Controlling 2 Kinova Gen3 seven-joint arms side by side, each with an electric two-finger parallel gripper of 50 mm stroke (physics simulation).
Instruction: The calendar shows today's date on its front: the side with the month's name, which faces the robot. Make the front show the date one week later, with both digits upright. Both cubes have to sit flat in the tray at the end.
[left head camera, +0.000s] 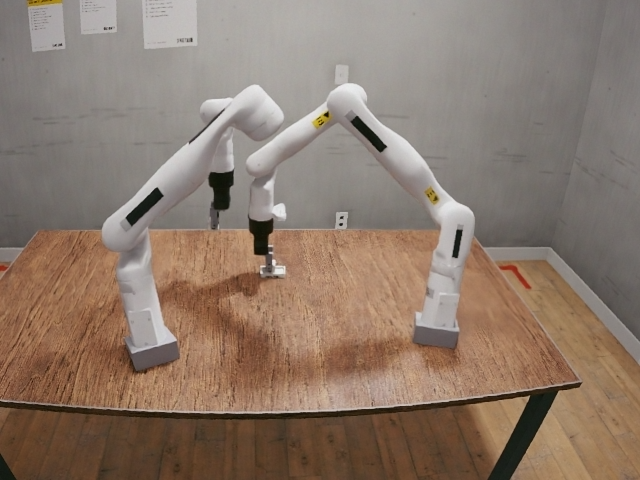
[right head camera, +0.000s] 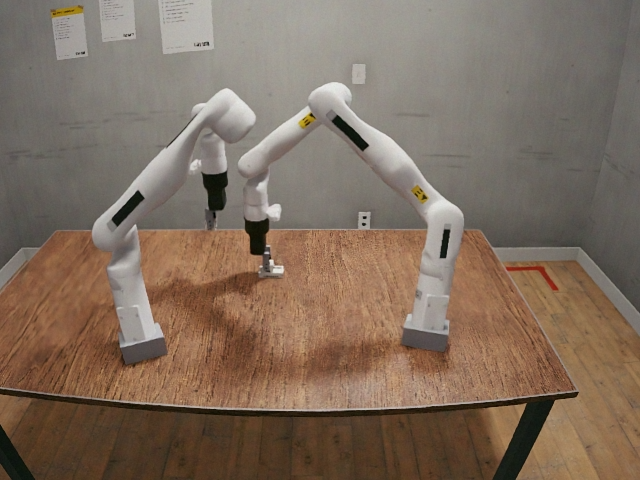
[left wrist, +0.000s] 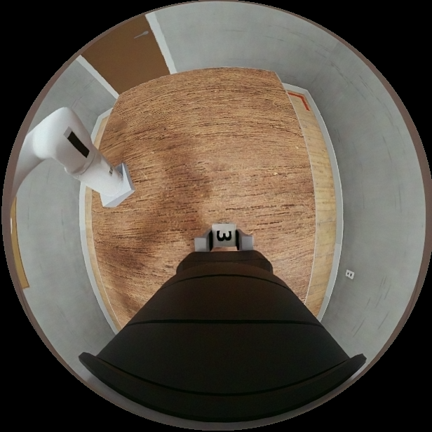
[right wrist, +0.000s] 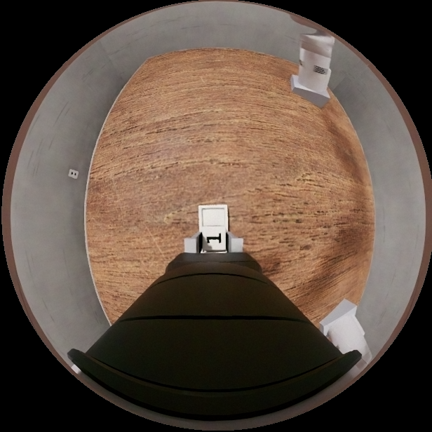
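Note:
The small white tray (left head camera: 279, 271) (right head camera: 278, 272) (right wrist: 214, 216) stands on the table, its uncovered compartment at its right end in the head views. My right gripper (left head camera: 269, 265) (right head camera: 266, 265) (right wrist: 213, 238) is shut on a white cube (right wrist: 214, 235) at the tray's left end; the face seen in the right wrist view bears a black 1, turned sideways. Whether this cube sits flat is hidden. My left gripper (left head camera: 214, 221) (right head camera: 210, 221) (left wrist: 223, 236) is shut on another white cube (left wrist: 224, 233), away from the tray, above the table's far side; its visible face bears a 3, turned sideways. The calendar's front digits are not readable.
The wooden table (left head camera: 330, 320) (right head camera: 320, 320) carries both arm bases. The left arm's base (left head camera: 152, 351) (right head camera: 143, 346) stands at the left and the right arm's base (left head camera: 435, 333) (right head camera: 425, 335) at the right. The two forearms hang close side by side near the far edge.

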